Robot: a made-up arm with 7 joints. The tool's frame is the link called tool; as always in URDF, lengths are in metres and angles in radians. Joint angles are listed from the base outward.
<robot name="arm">
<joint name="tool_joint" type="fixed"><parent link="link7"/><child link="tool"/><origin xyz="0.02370 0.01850 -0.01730" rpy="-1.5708 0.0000 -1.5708"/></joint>
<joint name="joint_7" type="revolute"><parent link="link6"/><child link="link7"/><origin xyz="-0.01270 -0.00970 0.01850"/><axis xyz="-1 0 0"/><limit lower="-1.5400" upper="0.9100"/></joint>
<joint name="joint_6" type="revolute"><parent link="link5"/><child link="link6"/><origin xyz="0.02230 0.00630 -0.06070"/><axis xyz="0 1 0"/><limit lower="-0.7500" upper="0.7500"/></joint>
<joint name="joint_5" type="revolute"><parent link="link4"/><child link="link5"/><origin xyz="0.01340 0.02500 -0.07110"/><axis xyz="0 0 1"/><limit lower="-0.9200" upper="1.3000"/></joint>
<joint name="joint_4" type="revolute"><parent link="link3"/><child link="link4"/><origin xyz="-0.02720 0.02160 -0.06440"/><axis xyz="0 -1 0"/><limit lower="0.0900" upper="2.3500"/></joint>
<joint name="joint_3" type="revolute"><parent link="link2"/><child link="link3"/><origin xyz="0.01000 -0.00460 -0.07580"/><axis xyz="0 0 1"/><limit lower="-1.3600" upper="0.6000"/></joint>
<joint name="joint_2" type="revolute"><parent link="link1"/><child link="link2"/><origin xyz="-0.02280 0.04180 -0.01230"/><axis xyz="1 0 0"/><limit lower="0.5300" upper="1.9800"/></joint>
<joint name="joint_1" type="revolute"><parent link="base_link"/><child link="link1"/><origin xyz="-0.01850 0.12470 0.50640"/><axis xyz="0 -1 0"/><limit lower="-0.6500" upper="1.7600"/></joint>
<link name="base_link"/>
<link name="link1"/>
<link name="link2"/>
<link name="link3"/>
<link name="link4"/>
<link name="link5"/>
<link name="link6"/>
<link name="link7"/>
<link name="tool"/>
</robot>
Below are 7 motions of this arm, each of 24 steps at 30 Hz.
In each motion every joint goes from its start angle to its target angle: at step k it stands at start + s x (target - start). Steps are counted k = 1, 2, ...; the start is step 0. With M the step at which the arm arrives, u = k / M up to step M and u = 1 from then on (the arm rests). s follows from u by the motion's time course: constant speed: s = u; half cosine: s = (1 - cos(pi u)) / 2; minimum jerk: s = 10 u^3 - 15 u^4 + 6 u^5.
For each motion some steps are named. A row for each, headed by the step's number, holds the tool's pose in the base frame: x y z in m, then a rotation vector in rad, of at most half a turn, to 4 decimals.
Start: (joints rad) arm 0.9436 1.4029 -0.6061 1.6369 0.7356 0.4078 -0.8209
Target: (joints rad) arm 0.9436 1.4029 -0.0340 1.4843 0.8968 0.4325 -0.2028
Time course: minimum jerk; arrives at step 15
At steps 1, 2, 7, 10, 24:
1: 0.0553 0.2721 0.5900 0.6639 0.2566 -0.6048
2: 0.0546 0.2728 0.5905 0.6605 0.2518 -0.6096
7: 0.0353 0.2885 0.6019 0.5910 0.1132 -0.7450
10: 0.0163 0.3013 0.6071 0.5645 -0.0259 -0.8743
24: 0.0042 0.3084 0.6082 0.5656 -0.1163 -0.9560

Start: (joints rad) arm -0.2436 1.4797 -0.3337 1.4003 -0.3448 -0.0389 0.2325
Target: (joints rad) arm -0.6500 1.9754 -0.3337 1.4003 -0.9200 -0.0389 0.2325
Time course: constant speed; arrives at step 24
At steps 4, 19, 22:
4: 0.0794 0.2820 0.4589 0.9398 2.2640 -1.5630
19: 0.0743 0.2843 0.4601 -1.0849 -2.3079 1.0272
22: 0.0745 0.2845 0.4608 -1.0832 -2.2110 0.8965

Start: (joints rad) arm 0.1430 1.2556 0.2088 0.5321 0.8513 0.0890 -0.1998
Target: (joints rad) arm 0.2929 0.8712 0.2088 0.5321 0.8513 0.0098 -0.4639
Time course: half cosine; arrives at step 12
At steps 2, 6, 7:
2: 0.0071 0.4213 0.5023 -0.0923 0.2926 -0.3331
6: 0.0137 0.4169 0.4634 -0.1944 0.1994 -0.2780
7: 0.0166 0.4143 0.4521 -0.2263 0.1737 -0.2624

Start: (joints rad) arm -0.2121 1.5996 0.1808 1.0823 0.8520 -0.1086 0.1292
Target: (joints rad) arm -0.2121 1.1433 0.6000 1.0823 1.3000 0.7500 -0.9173
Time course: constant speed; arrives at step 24
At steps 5, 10, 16, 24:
5: 0.0545 0.3566 0.5692 0.2630 0.4997 -0.9279
10: 0.0373 0.3687 0.5605 0.0459 0.3844 -0.6677
16: 0.0157 0.3808 0.5467 -0.2307 0.3196 -0.3840
24: -0.0130 0.3932 0.5243 -0.5977 0.3496 -0.0777

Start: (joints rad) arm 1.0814 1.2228 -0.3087 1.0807 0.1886 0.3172 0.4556
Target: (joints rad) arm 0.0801 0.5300 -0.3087 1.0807 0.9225 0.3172 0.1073
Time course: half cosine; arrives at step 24
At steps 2, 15, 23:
2: 0.0875 0.3296 0.5802 0.4857 0.6111 -1.1955
15: 0.1321 0.3121 0.4388 -0.3728 0.4185 -1.6156
23: 0.1039 0.2950 0.3659 -0.8981 0.3297 -1.5300

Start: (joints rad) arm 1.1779 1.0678 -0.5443 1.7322 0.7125 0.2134 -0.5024
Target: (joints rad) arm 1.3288 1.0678 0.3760 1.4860 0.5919 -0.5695 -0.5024
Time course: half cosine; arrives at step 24
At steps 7, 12, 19, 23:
7: 0.0393 0.2751 0.5922 0.9332 -0.5646 -1.0166
12: 0.0117 0.2970 0.5842 1.0982 -0.9846 -0.7240
19: -0.0170 0.3216 0.5594 1.2918 -1.4507 -0.2432
23: -0.0224 0.3269 0.5511 1.3341 -1.5491 -0.1053

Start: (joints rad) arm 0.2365 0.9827 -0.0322 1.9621 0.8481 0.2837 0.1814
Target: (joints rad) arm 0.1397 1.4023 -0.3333 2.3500 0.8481 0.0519 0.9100
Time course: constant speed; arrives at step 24
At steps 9, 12, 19, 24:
9: 0.0494 0.2297 0.5430 0.4330 0.2583 -2.4614
12: 0.0462 0.2204 0.5438 0.4556 0.3317 -2.6080
19: 0.0365 0.2004 0.5436 0.4672 0.5114 -2.9514
24: 0.0278 0.1882 0.5427 -0.3975 -0.5833 2.9095

